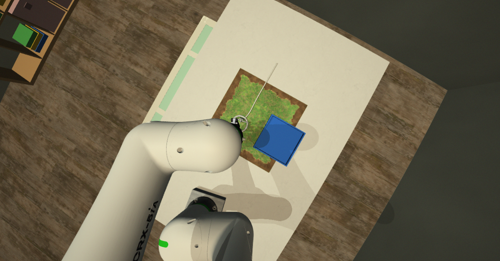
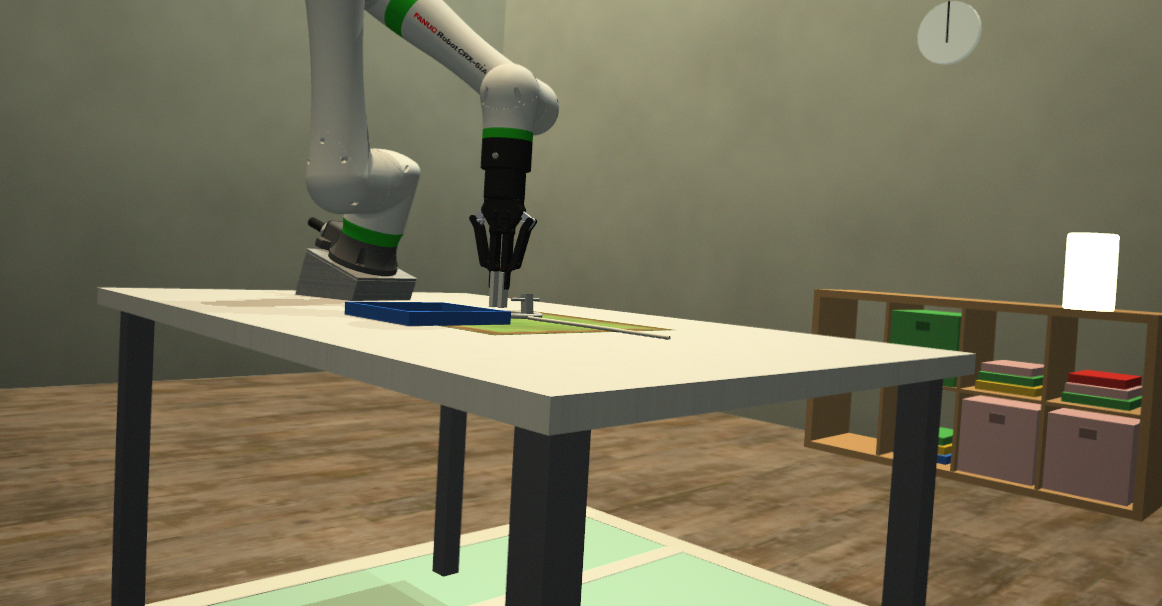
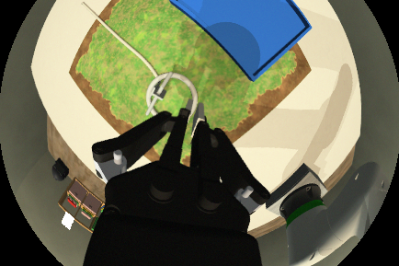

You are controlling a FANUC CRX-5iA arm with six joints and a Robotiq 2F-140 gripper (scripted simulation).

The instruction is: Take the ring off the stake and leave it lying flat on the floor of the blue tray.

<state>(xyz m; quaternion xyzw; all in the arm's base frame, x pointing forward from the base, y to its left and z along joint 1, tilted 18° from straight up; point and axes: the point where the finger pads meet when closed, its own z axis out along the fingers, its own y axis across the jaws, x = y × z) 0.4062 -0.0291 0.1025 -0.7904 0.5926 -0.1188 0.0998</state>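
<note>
Now: hand 40 mm short of the ring, 40 mm above it and 10 mm to the right of it. Also, from my hand: blue tray (210 mm to the right, 40 mm below, 30 mm ahead); short grey stake (60 mm ahead, 30 mm below, 10 mm to the left); grass mat (80 mm ahead, 60 mm below, 50 mm to the right).
</note>
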